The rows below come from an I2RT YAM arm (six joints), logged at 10 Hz.
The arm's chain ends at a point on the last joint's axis. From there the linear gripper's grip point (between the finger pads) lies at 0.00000 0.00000 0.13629 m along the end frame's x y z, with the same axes.
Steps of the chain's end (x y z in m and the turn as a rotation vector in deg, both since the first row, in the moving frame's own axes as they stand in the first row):
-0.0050 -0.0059 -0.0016 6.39 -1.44 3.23
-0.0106 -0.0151 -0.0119 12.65 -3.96 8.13
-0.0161 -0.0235 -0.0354 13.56 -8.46 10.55
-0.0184 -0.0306 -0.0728 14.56 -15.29 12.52
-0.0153 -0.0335 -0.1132 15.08 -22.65 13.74
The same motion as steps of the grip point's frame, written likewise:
-0.0080 -0.0212 -0.0025 6.39 -1.44 3.23
-0.0178 -0.0455 -0.0155 12.65 -3.96 8.13
-0.0329 -0.0570 -0.0407 13.56 -8.46 10.55
-0.0499 -0.0681 -0.0819 14.56 -15.29 12.52
-0.0625 -0.0740 -0.1282 15.08 -22.65 13.74

